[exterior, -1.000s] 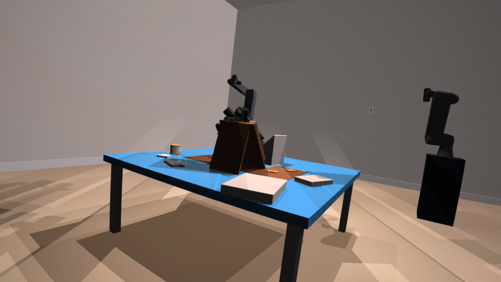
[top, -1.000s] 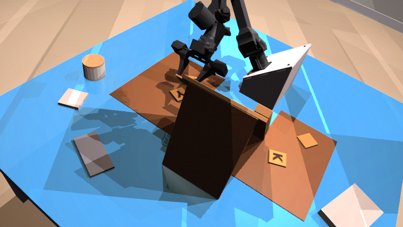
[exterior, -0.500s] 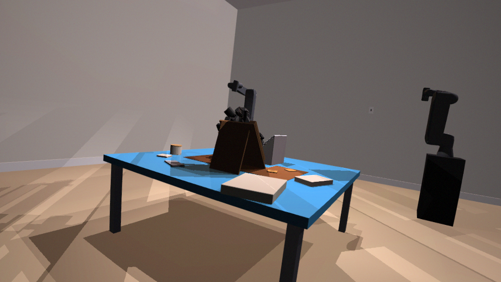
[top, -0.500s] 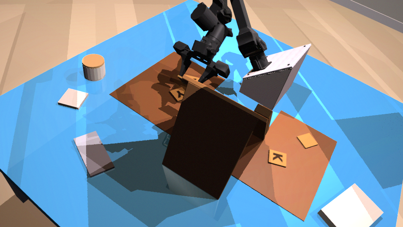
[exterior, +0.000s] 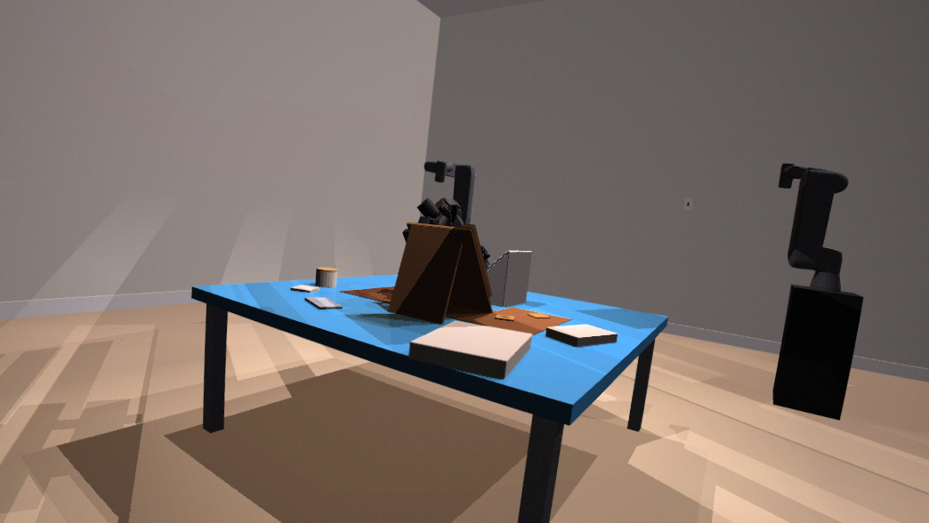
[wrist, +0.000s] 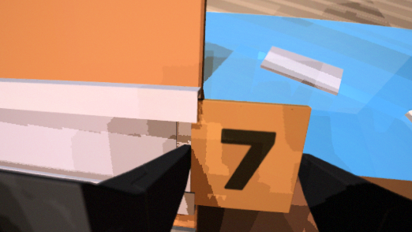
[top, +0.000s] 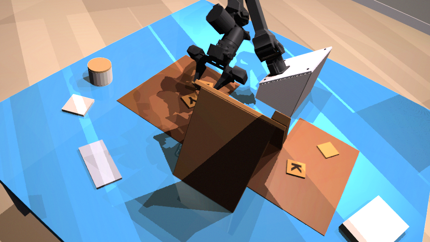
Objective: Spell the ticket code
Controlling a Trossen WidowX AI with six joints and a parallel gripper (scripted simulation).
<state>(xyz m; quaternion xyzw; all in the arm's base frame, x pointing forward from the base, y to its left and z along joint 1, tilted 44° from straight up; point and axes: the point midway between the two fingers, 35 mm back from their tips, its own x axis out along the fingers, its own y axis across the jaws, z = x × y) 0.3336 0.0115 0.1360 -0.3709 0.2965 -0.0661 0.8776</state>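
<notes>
My gripper tip is 100 mm to the right of the white ticket, 80 mm above it and 70 mm past it. Also, from my gripper tip: grey card (290 mm ahead, 170 mm below, 110 mm to the right); brown mat (180 mm below, 160 mm behind, 100 mm to the left); white card (340 mm to the right, 190 mm ahead, 170 mm below).
</notes>
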